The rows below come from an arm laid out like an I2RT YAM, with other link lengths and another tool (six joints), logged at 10 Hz.
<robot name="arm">
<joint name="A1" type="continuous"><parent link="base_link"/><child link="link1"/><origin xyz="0.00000 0.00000 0.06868"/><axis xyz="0 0 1"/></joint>
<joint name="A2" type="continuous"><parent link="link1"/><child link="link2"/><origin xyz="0.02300 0.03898 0.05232"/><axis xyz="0 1 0"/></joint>
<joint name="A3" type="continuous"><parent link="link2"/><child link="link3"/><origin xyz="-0.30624 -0.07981 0.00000"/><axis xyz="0 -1 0"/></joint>
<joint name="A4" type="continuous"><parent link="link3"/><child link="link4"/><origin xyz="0.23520 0.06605 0.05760"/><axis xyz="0 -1 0"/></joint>
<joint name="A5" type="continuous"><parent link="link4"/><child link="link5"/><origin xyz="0.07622 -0.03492 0.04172"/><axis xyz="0 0 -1"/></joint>
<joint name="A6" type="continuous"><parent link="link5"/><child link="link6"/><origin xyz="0.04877 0.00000 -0.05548"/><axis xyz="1 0 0"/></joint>
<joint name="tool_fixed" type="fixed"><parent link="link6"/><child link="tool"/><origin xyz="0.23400 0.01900 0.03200" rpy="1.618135 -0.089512 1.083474"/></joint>
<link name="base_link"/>
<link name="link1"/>
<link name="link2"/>
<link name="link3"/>
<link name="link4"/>
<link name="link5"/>
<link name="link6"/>
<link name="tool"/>
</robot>
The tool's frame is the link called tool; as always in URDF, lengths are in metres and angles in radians. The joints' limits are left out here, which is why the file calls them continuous.
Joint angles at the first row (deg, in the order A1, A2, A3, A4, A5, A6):
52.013 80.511 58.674 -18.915 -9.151 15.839
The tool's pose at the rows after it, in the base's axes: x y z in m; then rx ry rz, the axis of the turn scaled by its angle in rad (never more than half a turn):
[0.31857 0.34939 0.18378 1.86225 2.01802 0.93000]
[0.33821 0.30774 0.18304 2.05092 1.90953 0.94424]
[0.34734 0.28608 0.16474 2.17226 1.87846 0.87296]
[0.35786 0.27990 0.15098 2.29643 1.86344 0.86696]
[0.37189 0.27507 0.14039 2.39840 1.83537 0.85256]
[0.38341 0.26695 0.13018 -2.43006 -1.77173 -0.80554]
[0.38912 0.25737 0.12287 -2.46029 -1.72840 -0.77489]
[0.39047 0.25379 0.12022 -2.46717 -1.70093 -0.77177]
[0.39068 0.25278 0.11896 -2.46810 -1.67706 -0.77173]
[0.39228 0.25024 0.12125 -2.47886 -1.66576 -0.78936]
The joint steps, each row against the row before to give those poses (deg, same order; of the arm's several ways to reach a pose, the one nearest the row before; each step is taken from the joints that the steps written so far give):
-12.589 -7.270 -9.723 7.121 -6.230 11.208
-7.911 -3.260 -4.158 1.883 -4.378 4.176
-4.519 1.101 -0.579 -1.511 -2.765 1.752
-3.637 2.920 -1.644 3.575 -4.374 3.161
-2.476 3.394 -0.146 2.712 -2.501 2.821
-2.093 2.604 0.534 0.653 -1.307 1.551
-1.413 0.835 -0.133 0.000 -0.140 0.755
-0.672 0.133 -0.830 1.068 -0.430 0.766
-0.264 0.023 -0.775 1.131 -0.364 0.974
-0.084 -0.603 -0.628 0.878 0.469 0.415

